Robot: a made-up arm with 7 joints.
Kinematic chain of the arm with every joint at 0, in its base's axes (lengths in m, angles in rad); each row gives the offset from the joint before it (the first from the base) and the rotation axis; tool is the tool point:
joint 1: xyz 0 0 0 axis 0 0.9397 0.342
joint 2: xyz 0 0 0 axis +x
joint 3: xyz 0 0 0 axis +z
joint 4: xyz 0.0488 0 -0.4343 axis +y
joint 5: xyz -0.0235 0 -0.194 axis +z
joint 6: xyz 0 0 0 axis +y
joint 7: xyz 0 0 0 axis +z
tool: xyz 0 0 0
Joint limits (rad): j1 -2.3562..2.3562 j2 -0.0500..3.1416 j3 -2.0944..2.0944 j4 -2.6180..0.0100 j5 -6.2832..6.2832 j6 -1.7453..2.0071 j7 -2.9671..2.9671
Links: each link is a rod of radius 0.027 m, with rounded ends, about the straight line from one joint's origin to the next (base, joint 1, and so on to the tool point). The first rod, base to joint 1, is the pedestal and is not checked.
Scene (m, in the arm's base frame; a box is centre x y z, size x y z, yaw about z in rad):
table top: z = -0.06
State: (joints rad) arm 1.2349 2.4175 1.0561 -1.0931 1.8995 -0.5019 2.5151
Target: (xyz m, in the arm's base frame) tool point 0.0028 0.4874 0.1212
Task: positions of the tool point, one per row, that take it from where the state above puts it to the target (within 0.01 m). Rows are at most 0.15 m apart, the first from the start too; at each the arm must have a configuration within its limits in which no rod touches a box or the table.
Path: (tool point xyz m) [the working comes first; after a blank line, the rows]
Joints at the target: 1.3548 1.4049 1.3555 -1.6678 1.8995 -0.5019 2.5151
Straight joint move there: clear.

1: 0.3366 0.4259 0.1615
2: 0.2298 0.4736 0.1489
3: 0.1164 0.4944 0.1352
4: 0.0028 0.4874 0.1212

